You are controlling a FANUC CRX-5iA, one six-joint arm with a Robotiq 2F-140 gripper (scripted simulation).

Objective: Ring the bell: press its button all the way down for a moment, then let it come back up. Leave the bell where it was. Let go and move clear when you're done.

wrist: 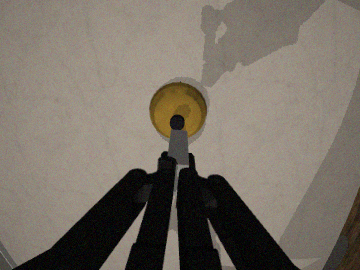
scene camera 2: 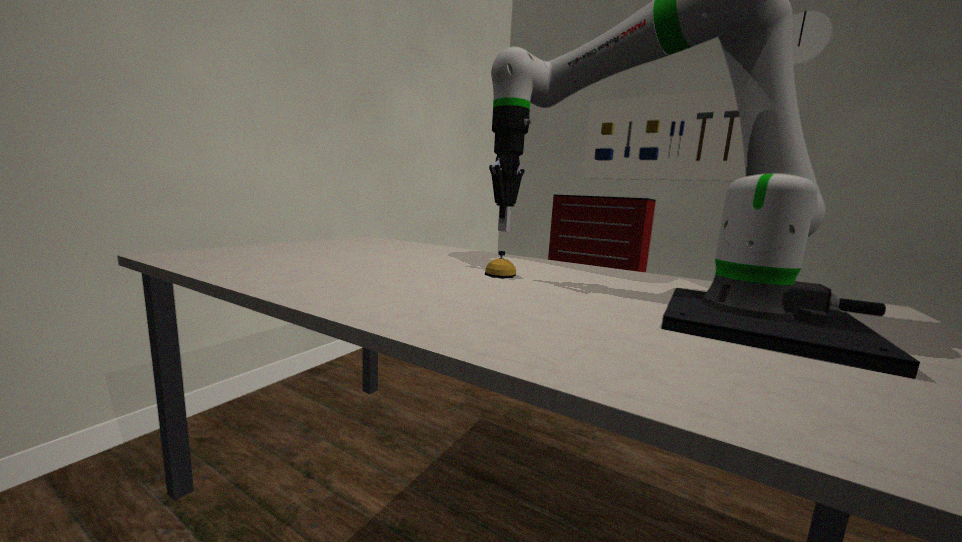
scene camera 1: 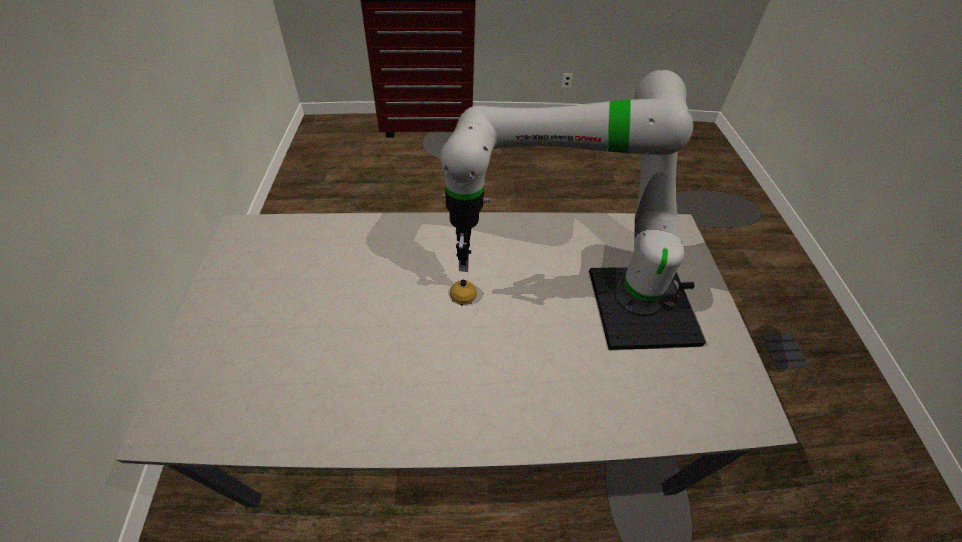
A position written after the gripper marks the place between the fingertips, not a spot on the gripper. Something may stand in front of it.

Observation:
In view: the gripper [scene camera 2: 503, 231] and a small yellow dome bell [wrist: 179, 98].
The gripper also shows in the wrist view [wrist: 177, 142] and in scene camera 1 [scene camera 1: 463, 269].

